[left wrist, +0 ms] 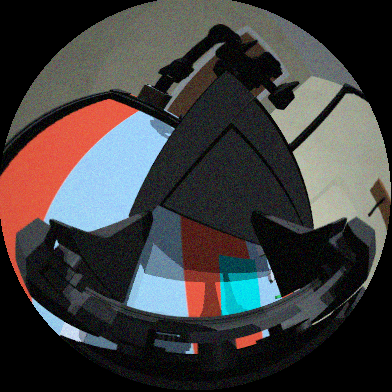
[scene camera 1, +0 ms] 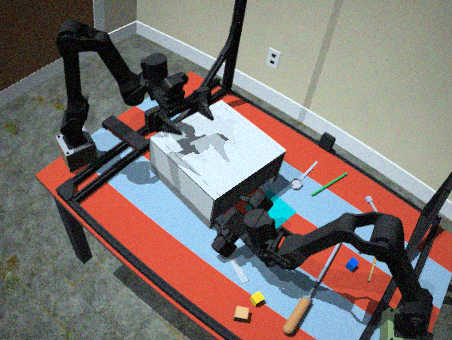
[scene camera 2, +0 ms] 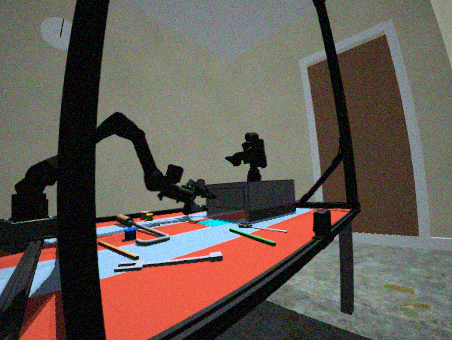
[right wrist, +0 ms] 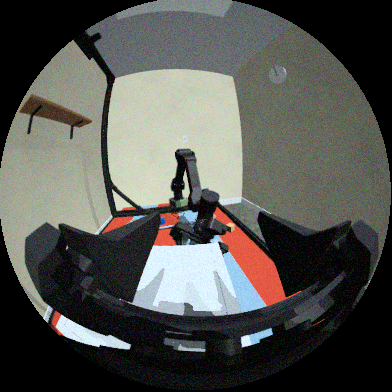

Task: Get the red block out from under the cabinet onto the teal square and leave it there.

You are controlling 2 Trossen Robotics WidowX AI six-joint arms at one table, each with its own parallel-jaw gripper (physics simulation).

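Seen in the pictures: left gripper, fingertip midpoint: (left wrist: 202,216) (scene camera 1: 226,208) (scene camera 2: 212,204); right gripper, fingertip midpoint: (left wrist: 278,60) (scene camera 1: 197,126) (scene camera 2: 230,155) (right wrist: 210,217); left arm's base at its link origin: (scene camera 1: 404,326) (scene camera 2: 29,218) (right wrist: 177,197); right arm's base at its link origin: (left wrist: 159,89) (scene camera 1: 74,139).
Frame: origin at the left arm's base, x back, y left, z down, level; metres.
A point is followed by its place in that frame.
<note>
The cabinet (scene camera 1: 235,145) {x -0.538, y -0.415, z -0.071 m} (scene camera 2: 272,200) {x -0.494, y -0.514, z 0.004 m} (left wrist: 220,175) {x -0.532, y -0.247, z -0.024 m} (right wrist: 185,255) {x -0.541, y -0.295, z -0.071 m} is a pale box, dark on its shaded front, standing on the striped table. The teal square (scene camera 1: 281,212) {x -0.365, y -0.328, z 0.064 m} (scene camera 2: 216,223) {x -0.370, y -0.337, z 0.064 m} (left wrist: 241,295) {x -0.391, y -0.315, z 0.064 m} lies flat before its front, partly shaded and partly hidden by the left arm in scene camera 1. The red block does not show in any view. My left gripper (scene camera 1: 242,206) (scene camera 2: 207,195) (left wrist: 202,216) {x -0.521, y -0.260, z 0.013 m} is open and empty, low at the cabinet's front beside the teal square. My right gripper (scene camera 1: 195,125) {x -0.632, y -0.318, z -0.201 m} (scene camera 2: 229,159) {x -0.632, y -0.318, z -0.201 m} is open and empty above the cabinet's top.
A yellow block (scene camera 1: 257,298) {x -0.394, y -0.031, z 0.039 m}, tan block (scene camera 1: 241,314) {x -0.426, y 0.023, z 0.035 m} and wooden-handled tool (scene camera 1: 298,316) {x -0.287, y 0.001, z 0.031 m} lie near the front edge. A blue block (scene camera 1: 352,264) {x -0.145, y -0.184, z 0.040 m} (scene camera 2: 130,233) {x -0.134, y -0.202, z 0.048 m}, green stick (scene camera 1: 330,184) {x -0.218, y -0.475, z 0.058 m} (scene camera 2: 252,236) {x -0.205, y -0.491, z 0.059 m} and ring-headed tool (scene camera 1: 297,184) {x -0.326, y -0.446, z 0.062 m} lie beyond the left arm. A pale strip (scene camera 1: 239,271) {x -0.450, y -0.108, z 0.064 m} lies near the cabinet.
</note>
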